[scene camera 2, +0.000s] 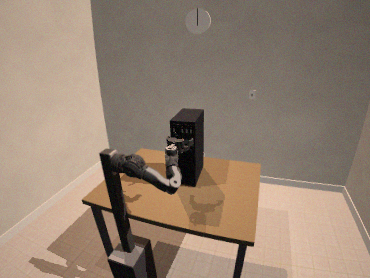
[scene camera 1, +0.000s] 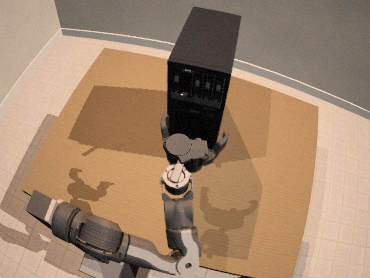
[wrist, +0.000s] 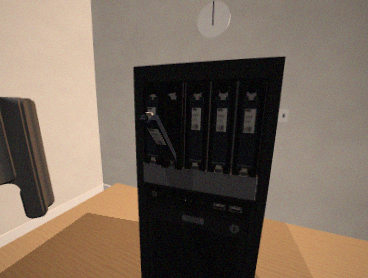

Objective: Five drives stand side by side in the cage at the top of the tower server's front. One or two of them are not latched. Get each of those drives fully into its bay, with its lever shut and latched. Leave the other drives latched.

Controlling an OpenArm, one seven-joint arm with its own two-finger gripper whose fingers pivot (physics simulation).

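Note:
The black tower server (scene camera 1: 206, 39) (scene camera 2: 198, 145) (wrist: 195, 255) faces the arm. In the wrist view, the second drive from the left (wrist: 172, 112) has its lever (wrist: 159, 137) swung out, hinged low and leaning left across the first drive (wrist: 152, 150), which it partly hides. How deep the second drive sits cannot be told. The third drive (wrist: 195, 145), fourth drive (wrist: 219, 145) and fifth drive (wrist: 247, 146) have upright levers that look shut. My gripper (scene camera 1: 195, 128) (scene camera 2: 181, 142) is open and empty, in front of the tower below the cage; one finger (wrist: 34, 160) shows at the wrist view's left edge.
The tower stands on a wooden table (scene camera 1: 135, 175) (scene camera 2: 235, 175) (wrist: 117, 200). The arm's post (scene camera 2: 117, 205) rises at the table's near left side. A grey wall (scene camera 1: 295, 50) (scene camera 2: 300, 135) (wrist: 325, 165) is behind the tower. A grey strip (wrist: 200, 181) runs below the drives.

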